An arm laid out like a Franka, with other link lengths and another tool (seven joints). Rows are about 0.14 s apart.
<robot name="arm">
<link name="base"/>
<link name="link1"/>
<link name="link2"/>
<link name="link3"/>
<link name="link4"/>
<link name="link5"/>
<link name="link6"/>
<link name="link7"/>
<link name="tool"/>
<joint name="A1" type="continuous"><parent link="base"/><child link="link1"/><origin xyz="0 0 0.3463" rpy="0 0 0"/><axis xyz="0 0 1"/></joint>
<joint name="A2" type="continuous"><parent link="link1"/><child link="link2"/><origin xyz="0 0 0" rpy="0 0 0"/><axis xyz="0 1 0"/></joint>
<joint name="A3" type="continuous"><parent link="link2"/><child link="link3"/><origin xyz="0 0 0.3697" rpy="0 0 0"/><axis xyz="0 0 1"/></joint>
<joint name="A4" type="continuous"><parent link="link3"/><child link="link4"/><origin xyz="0.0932 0 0" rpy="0 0 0"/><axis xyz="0 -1 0"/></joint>
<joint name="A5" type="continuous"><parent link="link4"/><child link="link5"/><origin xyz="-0.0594 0 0.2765" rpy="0 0 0"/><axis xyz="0 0 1"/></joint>
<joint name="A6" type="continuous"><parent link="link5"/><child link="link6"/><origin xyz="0 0 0" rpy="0 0 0"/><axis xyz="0 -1 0"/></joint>
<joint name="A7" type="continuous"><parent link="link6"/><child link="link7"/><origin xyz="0.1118 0 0" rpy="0 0 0"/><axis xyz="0 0 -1"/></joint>
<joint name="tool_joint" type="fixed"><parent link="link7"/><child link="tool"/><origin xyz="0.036 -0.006 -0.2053" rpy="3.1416 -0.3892 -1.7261"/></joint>
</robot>
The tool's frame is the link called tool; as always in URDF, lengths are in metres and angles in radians. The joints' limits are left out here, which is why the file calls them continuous.
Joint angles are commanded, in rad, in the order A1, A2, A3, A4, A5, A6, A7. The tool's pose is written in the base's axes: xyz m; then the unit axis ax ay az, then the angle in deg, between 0 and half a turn. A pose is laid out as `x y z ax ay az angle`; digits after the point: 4 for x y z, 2 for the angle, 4 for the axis.
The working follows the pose.
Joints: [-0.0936, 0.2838, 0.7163, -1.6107, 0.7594, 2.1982, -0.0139]
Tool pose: 0.5453 0.3891 0.5601 -0.7170 0.6705 0.1907 158.47
Where each joint sits with the arm in this pose, in the base's axes (m; each line is computed from the numbers above, not from the rounded line before):
A1: 0.0000 0.0000 0.3463
A2: 0.0000 0.0000 0.3463
A3: 0.1031 -0.0097 0.7012
A4: 0.1760 0.0449 0.6815
A5: 0.4074 0.2070 0.6691
A6: 0.4074 0.2070 0.6691
A7: 0.5171 0.2234 0.6835
the tool: 0.5453 0.3891 0.5601

